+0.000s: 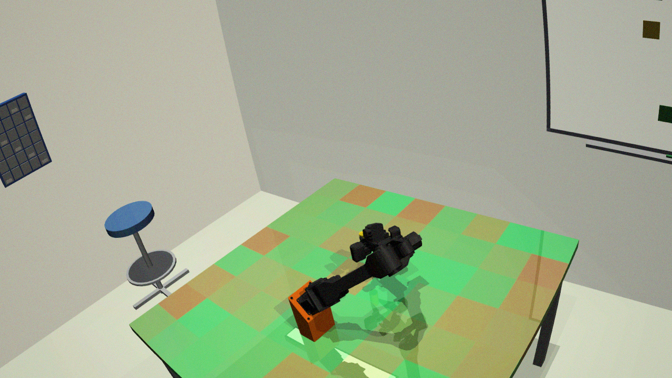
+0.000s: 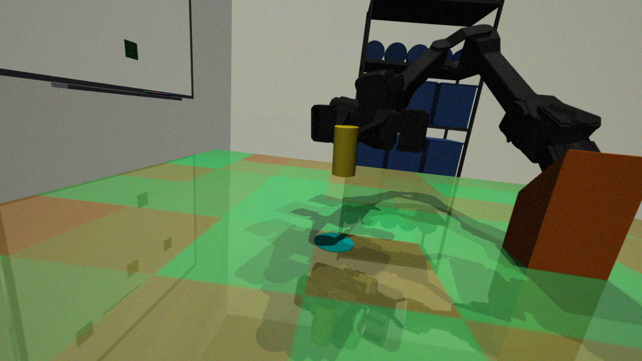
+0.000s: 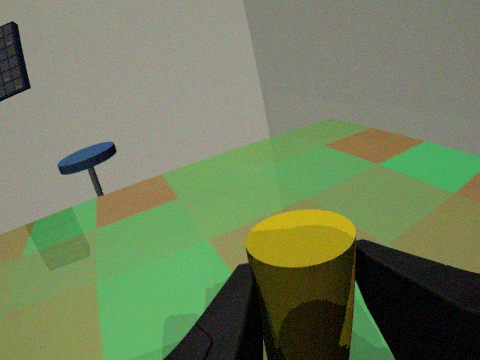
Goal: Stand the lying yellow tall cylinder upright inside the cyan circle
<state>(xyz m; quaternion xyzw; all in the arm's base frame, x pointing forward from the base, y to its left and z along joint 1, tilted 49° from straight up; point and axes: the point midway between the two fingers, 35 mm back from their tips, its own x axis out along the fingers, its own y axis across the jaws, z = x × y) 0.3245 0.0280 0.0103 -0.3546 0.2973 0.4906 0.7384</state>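
Now: the cyan circle 16 cm below my gripper tip. Round my gripper tip: yellow tall cylinder (2 cm below).
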